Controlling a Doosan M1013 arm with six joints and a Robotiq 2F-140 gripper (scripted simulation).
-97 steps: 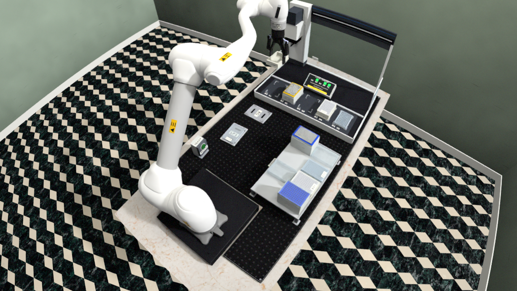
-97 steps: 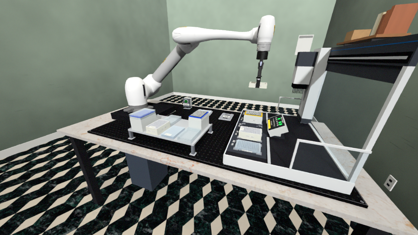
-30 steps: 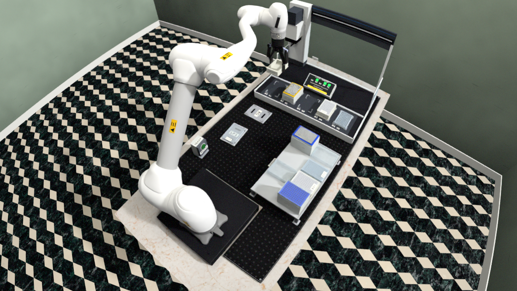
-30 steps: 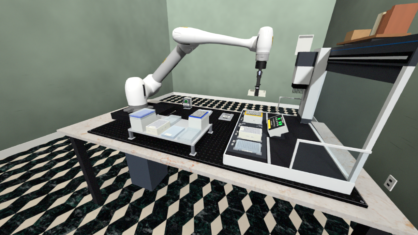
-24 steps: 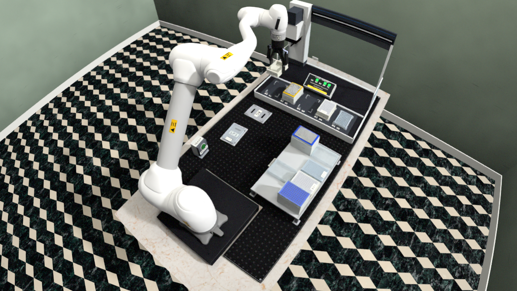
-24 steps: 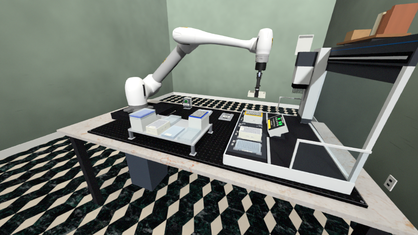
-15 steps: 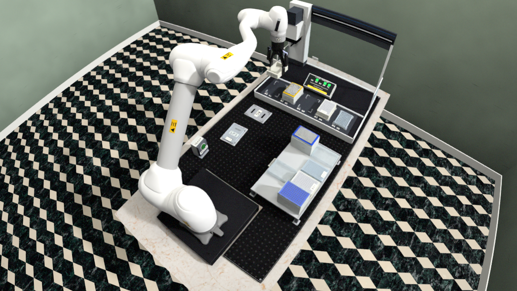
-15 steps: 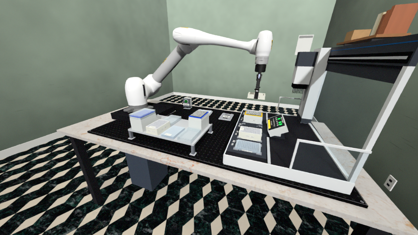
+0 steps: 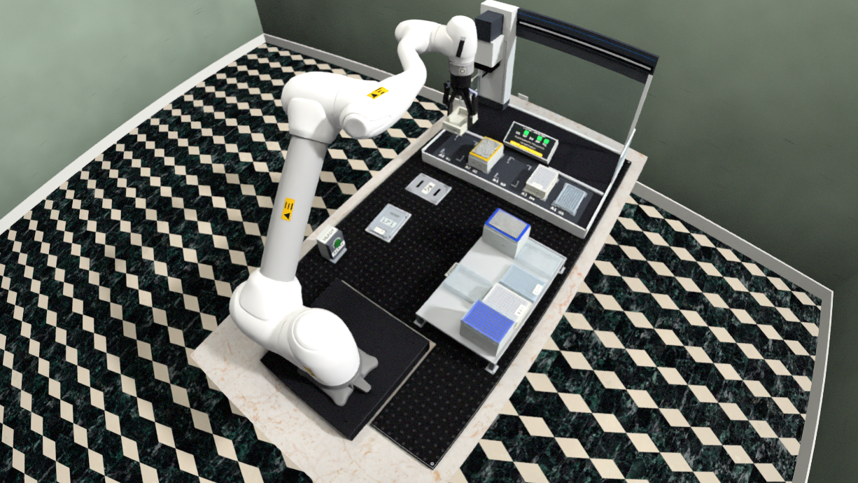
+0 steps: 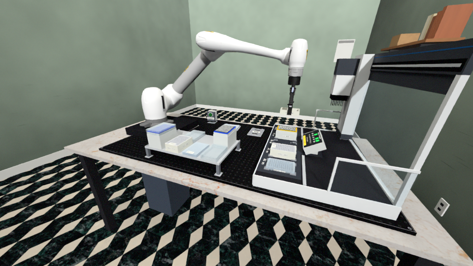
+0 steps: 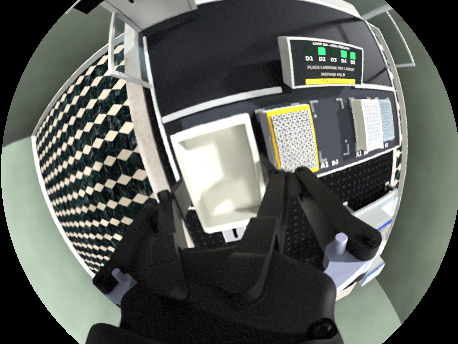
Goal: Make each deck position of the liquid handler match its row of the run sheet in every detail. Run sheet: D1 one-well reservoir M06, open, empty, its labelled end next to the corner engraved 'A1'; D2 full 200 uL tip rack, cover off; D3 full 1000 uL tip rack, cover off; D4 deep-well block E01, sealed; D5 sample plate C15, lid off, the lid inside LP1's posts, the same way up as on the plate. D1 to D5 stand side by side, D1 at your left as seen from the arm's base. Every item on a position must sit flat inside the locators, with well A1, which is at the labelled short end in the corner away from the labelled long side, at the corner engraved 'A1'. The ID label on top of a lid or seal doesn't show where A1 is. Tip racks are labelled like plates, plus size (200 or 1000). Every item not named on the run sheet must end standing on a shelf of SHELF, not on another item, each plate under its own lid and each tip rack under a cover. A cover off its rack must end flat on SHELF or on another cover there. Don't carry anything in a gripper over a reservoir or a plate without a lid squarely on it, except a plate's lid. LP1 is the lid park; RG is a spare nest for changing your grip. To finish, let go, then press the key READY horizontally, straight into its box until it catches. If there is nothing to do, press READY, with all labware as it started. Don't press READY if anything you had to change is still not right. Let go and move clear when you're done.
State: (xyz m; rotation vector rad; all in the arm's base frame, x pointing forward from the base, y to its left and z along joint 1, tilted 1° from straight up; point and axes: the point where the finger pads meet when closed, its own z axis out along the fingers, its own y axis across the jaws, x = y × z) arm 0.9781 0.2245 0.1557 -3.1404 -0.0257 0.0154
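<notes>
Now: the yellow-rimmed tip rack 1 cm behind my hand, 13 cm to the right of it and 11 cm below it. Round my hand: white one-well reservoir: 2 cm below; then grey RG nest: 23 cm behind, 1 cm to the right, 20 cm below; then pipetting head: 28 cm ahead, 5 cm to the left, 17 cm above.
</notes>
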